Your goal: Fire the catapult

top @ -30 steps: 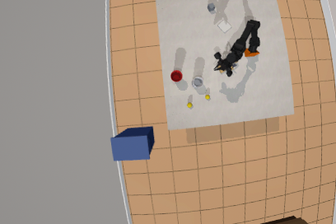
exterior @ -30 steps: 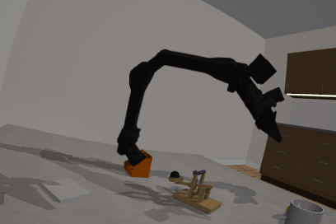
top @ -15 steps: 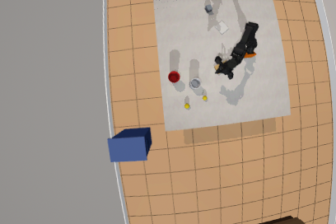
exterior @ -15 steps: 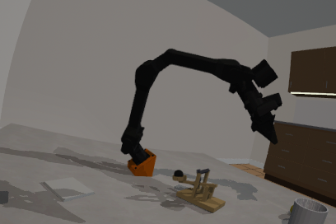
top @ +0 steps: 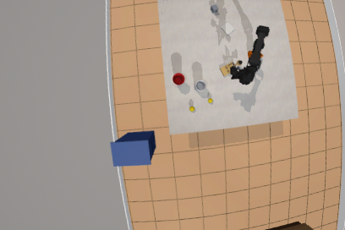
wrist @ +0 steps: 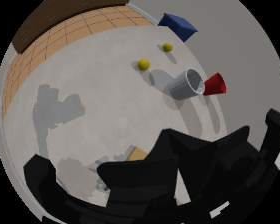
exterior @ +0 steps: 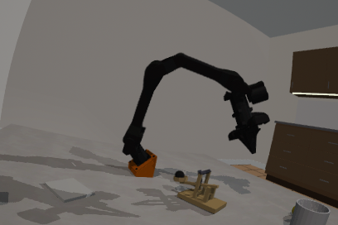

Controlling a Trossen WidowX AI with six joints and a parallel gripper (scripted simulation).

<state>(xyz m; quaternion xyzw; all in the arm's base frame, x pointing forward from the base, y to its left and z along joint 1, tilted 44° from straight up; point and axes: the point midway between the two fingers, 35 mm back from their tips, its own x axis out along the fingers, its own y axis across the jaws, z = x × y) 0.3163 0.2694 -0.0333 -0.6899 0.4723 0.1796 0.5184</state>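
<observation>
Now: gripper tip 16 cm past the black ball, 15 cm to the left of it and 13 cm above it. The rest, counted from my gripper tip: wooden catapult (14 cm below, 12 cm to the right, 10 cm behind); red mug (40 cm ahead, 16 cm below, 5 cm to the right); white mug (23 cm ahead, 16 cm below, 2 cm to the left).
</observation>
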